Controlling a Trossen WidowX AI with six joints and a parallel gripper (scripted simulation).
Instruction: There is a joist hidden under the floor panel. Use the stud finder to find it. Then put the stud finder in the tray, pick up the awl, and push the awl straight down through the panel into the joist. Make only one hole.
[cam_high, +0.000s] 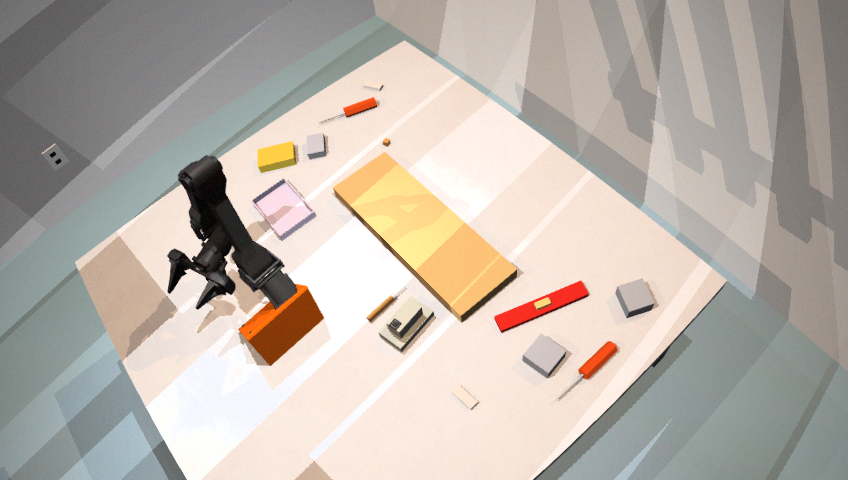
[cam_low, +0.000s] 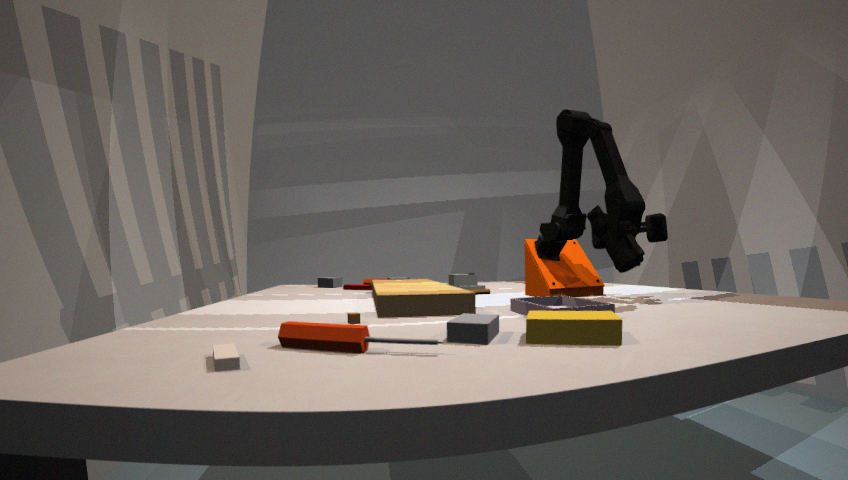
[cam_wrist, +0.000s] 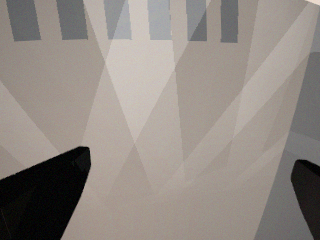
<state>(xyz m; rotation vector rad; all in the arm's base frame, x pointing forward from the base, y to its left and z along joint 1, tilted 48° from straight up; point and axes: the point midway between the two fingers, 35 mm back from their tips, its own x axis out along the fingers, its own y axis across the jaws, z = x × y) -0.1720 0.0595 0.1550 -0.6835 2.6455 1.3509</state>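
Now: gripper tip 390 mm short of the stud finder, 320 mm to the left of it and 110 mm above it. Also, from my gripper tip: yellow block: 430 mm ahead, 370 mm to the left, 140 mm below; then tray: 350 mm ahead, 190 mm to the left, 140 mm below; then awl: 420 mm ahead, 240 mm to the right, 150 mm below.
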